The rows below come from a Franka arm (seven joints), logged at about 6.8 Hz.
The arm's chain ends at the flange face. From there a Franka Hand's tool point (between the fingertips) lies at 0.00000 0.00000 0.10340 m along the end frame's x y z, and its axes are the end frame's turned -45 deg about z.
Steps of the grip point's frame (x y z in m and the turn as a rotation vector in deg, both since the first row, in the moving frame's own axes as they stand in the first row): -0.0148, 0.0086, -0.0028, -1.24, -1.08, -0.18; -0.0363, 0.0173, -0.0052, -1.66, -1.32, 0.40; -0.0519, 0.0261, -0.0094, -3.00, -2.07, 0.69; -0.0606, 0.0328, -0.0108, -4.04, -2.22, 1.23; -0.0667, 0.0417, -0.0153, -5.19, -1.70, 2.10; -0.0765, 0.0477, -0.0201, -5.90, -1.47, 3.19; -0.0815, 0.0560, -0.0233, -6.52, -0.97, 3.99
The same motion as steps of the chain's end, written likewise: -0.0046, 0.0136, -0.0028, -1.64, 0.11, -0.18; -0.0139, 0.0341, -0.0051, -2.11, 0.24, 0.40; -0.0194, 0.0487, -0.0092, -3.59, 0.66, 0.69; -0.0219, 0.0580, -0.0105, -4.43, 1.29, 1.23; -0.0220, 0.0678, -0.0148, -4.87, 2.47, 2.10; -0.0257, 0.0783, -0.0195, -5.21, 3.13, 3.19; -0.0248, 0.0875, -0.0226, -5.30, 3.92, 3.99
